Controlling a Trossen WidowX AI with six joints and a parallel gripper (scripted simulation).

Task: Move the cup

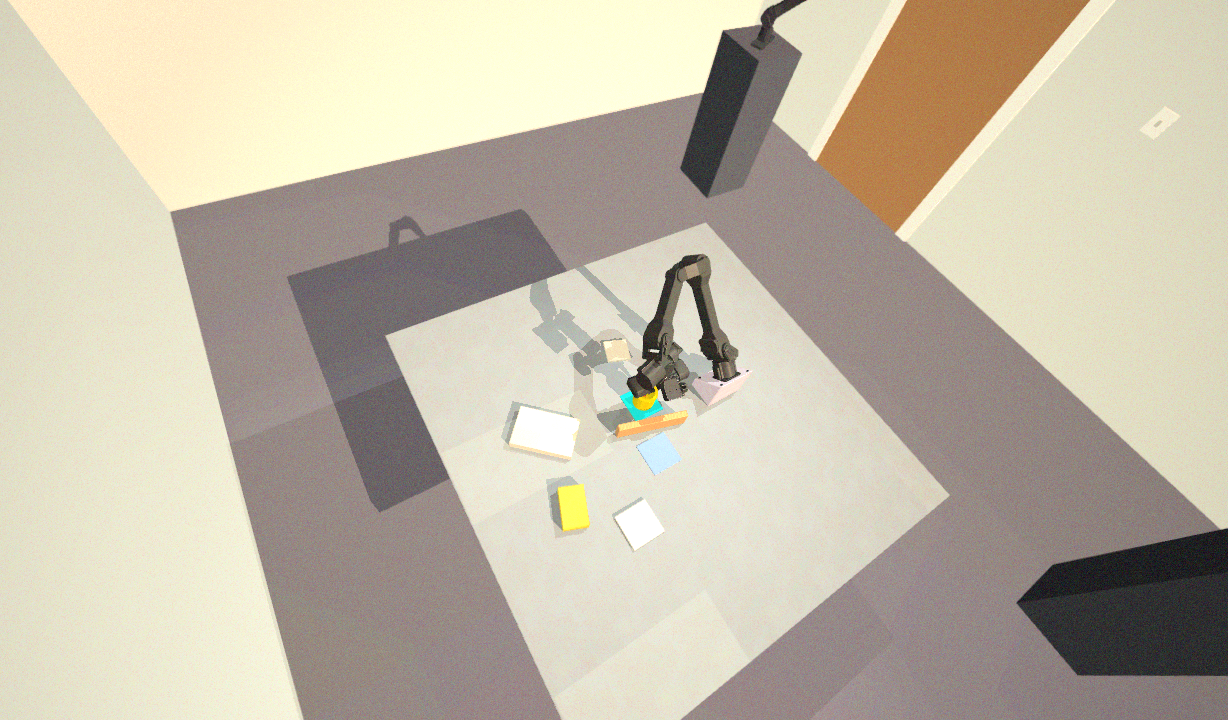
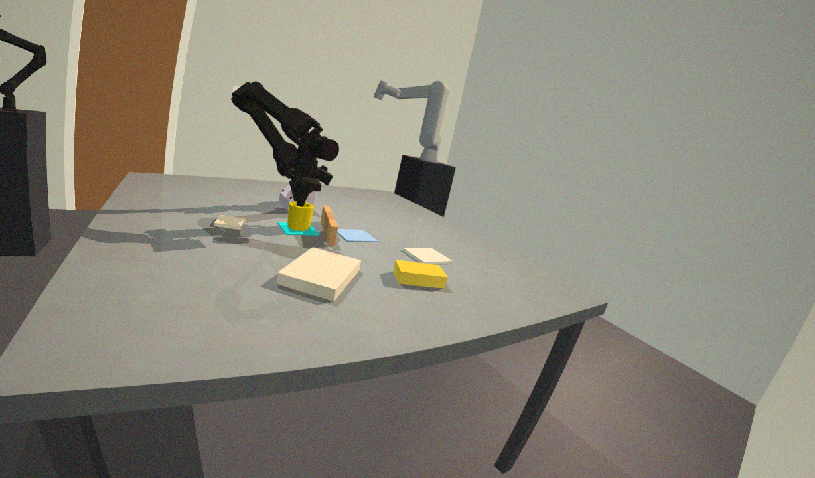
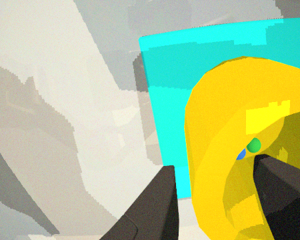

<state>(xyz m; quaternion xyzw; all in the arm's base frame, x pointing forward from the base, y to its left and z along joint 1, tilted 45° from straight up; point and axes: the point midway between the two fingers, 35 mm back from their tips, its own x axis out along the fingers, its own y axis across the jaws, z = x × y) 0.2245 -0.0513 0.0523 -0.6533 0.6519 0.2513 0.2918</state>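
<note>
Right now the yellow cup is 2 cm below my gripper tip and 2 cm ahead of it. From my gripper tip the other things lie so: cyan pad (6 cm below, 3 cm ahead); then green marble (4 cm below, 3 cm ahead, 1 cm to the right); then blue marble (4 cm below, 2 cm to the right, 2 cm ahead).
</note>
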